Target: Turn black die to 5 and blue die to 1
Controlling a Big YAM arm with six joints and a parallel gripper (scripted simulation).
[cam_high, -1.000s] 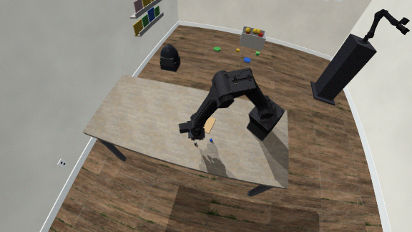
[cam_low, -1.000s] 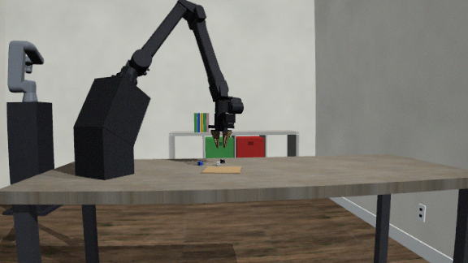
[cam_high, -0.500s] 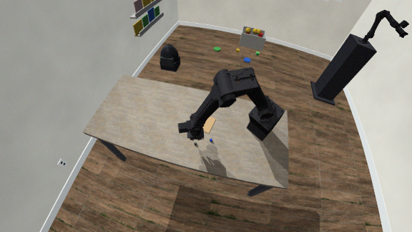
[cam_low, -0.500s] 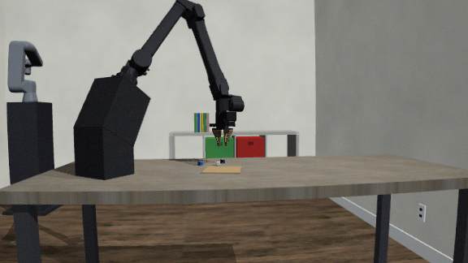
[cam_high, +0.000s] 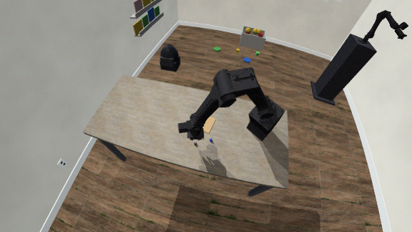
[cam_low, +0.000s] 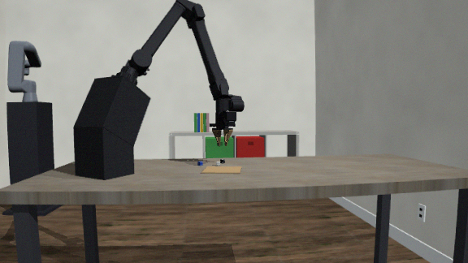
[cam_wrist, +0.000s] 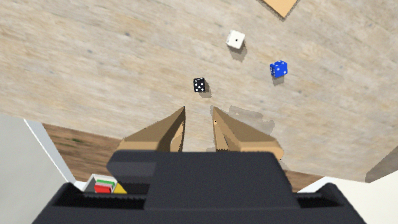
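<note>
Now: the black die 80 mm below my hand. From my hand the other things lie so: blue die: 100 mm behind, 80 mm below, 60 mm to the right; then white die: 80 mm below, 70 mm to the right, 20 mm behind; then tan mat: 190 mm to the right, 80 mm below.
</note>
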